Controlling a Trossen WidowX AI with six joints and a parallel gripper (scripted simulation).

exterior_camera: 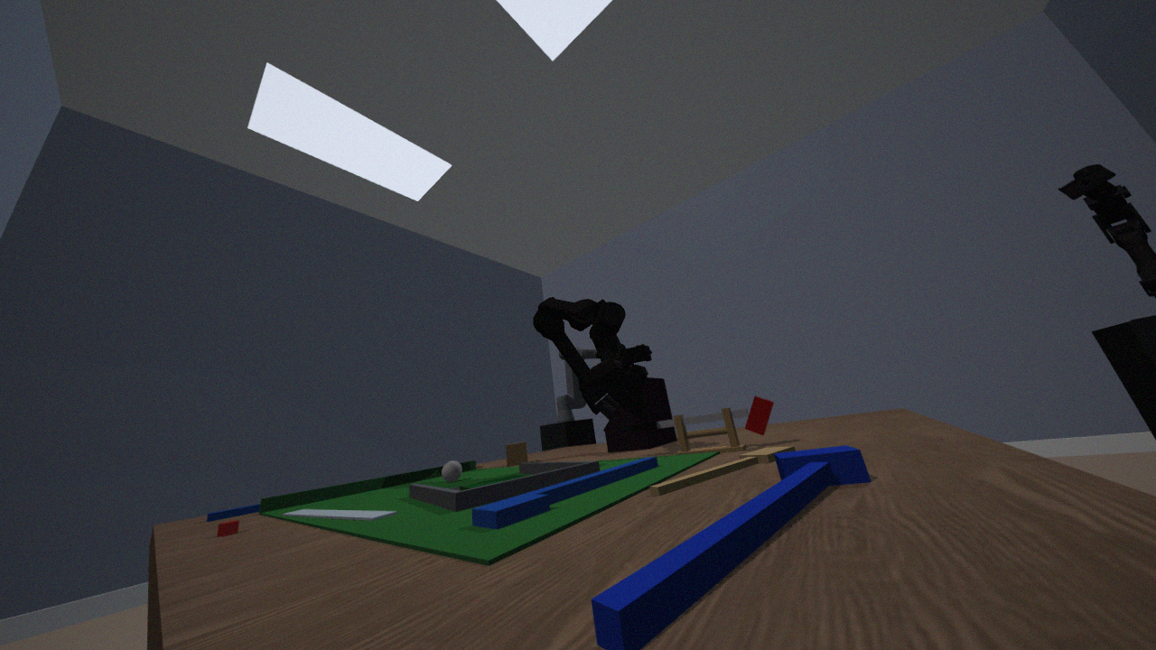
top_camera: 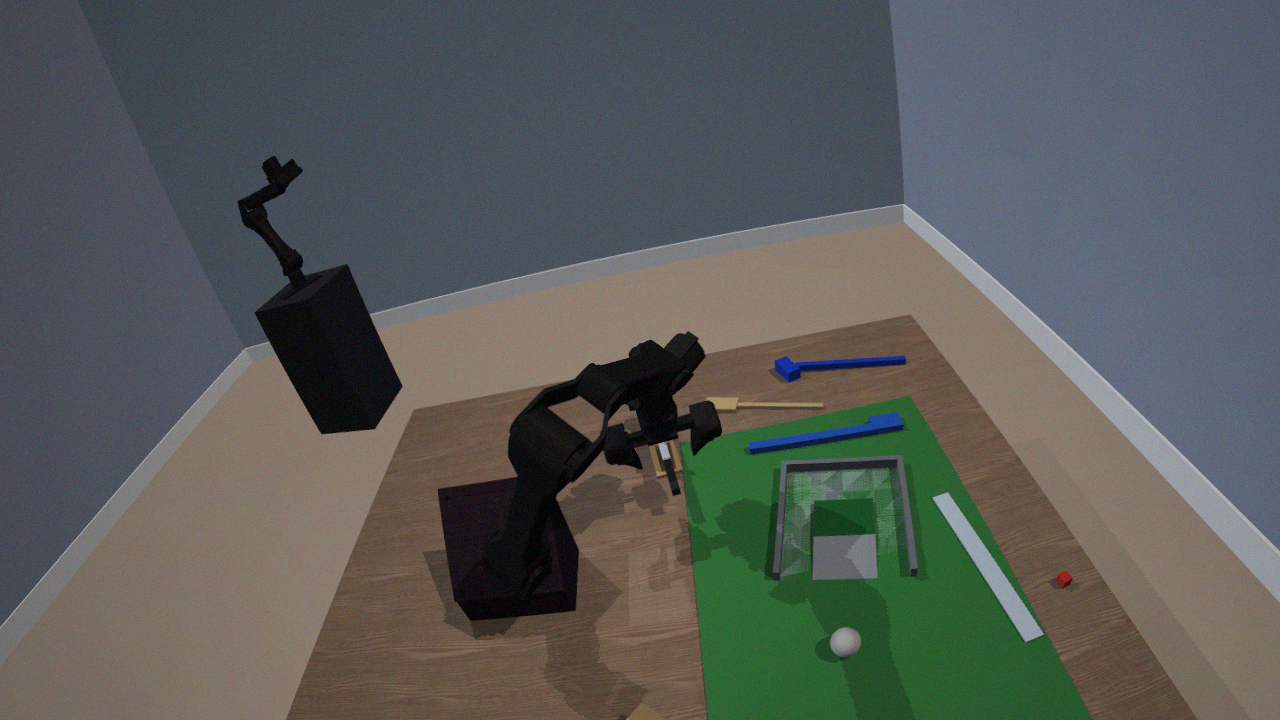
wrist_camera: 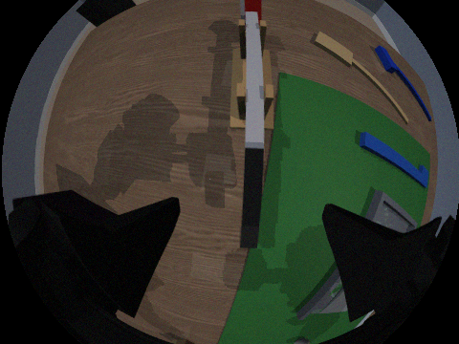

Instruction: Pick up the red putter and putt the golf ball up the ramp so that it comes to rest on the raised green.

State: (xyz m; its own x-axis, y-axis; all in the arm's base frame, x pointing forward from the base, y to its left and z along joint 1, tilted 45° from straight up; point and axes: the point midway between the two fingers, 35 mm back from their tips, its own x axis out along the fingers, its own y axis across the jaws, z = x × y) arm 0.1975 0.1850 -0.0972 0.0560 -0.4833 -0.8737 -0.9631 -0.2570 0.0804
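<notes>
My gripper tip is 11 cm to the right of the red putter, 4 cm above it and 3 cm past it. From my gripper tip the other things lie so: blue putter (35 cm ahead, 34 cm to the left, 8 cm below); then wooden rack (12 cm to the left, 6 cm below, 3 cm behind); then white golf ball (34 cm to the right, 25 cm ahead, 7 cm below).
</notes>
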